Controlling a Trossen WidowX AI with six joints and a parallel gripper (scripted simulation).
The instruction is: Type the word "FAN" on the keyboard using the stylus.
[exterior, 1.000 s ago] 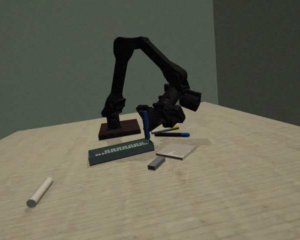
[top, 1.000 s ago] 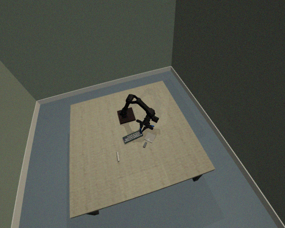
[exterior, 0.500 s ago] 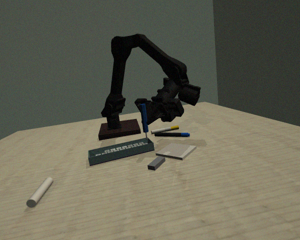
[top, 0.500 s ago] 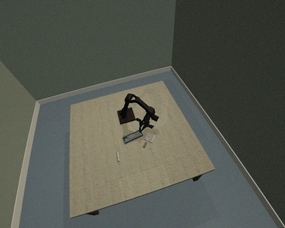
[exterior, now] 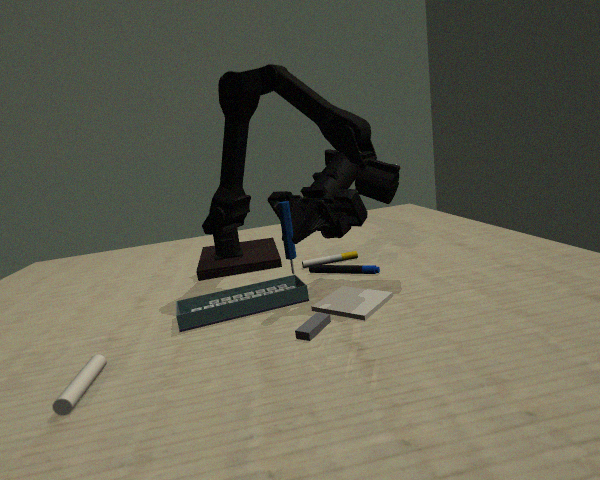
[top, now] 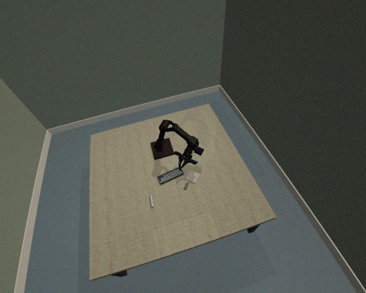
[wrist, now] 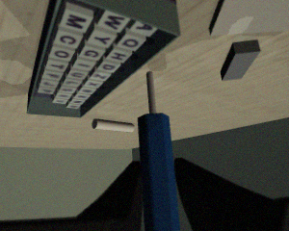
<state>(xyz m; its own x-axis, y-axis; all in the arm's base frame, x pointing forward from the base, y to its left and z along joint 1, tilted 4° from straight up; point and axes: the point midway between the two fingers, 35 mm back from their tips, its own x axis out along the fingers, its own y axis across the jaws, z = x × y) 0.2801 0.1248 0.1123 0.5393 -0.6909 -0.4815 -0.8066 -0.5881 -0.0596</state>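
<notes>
Right now the white pad is 60 mm ahead of my gripper tip, 80 mm to the left of it and 100 mm below it. The rest, counted from my gripper tip: grey block 120 mm ahead, 100 mm below; blue stylus 10 mm below; stylus tip 50 mm below.
</notes>
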